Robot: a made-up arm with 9 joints. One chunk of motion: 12 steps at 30 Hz.
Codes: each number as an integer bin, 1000 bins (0 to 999) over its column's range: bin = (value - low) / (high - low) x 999, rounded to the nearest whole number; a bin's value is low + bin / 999 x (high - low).
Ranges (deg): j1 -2.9..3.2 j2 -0.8..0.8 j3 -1.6..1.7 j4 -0.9..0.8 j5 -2..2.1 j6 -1.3..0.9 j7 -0.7..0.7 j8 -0.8..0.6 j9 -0.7..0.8
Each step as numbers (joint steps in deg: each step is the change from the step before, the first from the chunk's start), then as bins.
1 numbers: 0.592 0.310 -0.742 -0.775 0.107 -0.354 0.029 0.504 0.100
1 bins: 572 693 260 73 513 430 520 930 533
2 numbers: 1.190 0.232 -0.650 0.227 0.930 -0.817 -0.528 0.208 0.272
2 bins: 670 644 288 662 714 219 123 719 647
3 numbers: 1.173 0.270 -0.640 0.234 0.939 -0.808 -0.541 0.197 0.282
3 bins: 667 668 291 666 716 223 113 711 654
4 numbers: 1.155 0.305 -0.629 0.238 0.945 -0.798 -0.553 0.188 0.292
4 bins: 664 690 294 669 718 228 105 705 661
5 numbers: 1.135 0.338 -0.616 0.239 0.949 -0.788 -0.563 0.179 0.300
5 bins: 661 711 298 669 719 232 98 699 666
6 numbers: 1.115 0.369 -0.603 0.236 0.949 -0.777 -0.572 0.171 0.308
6 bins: 658 730 302 668 719 237 91 693 671
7 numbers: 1.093 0.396 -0.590 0.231 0.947 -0.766 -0.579 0.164 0.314
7 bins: 654 747 306 665 718 242 86 688 675
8 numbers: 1.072 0.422 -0.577 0.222 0.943 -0.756 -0.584 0.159 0.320
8 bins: 650 763 310 659 717 247 83 684 679
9 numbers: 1.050 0.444 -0.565 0.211 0.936 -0.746 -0.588 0.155 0.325
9 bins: 647 777 313 653 715 252 80 681 683
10 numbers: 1.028 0.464 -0.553 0.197 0.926 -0.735 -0.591 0.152 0.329
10 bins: 643 789 317 645 713 257 78 679 685
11 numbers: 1.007 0.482 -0.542 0.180 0.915 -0.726 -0.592 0.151 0.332
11 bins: 640 800 320 635 710 261 77 679 687
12 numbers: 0.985 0.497 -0.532 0.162 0.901 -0.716 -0.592 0.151 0.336
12 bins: 636 810 323 624 707 265 77 679 690
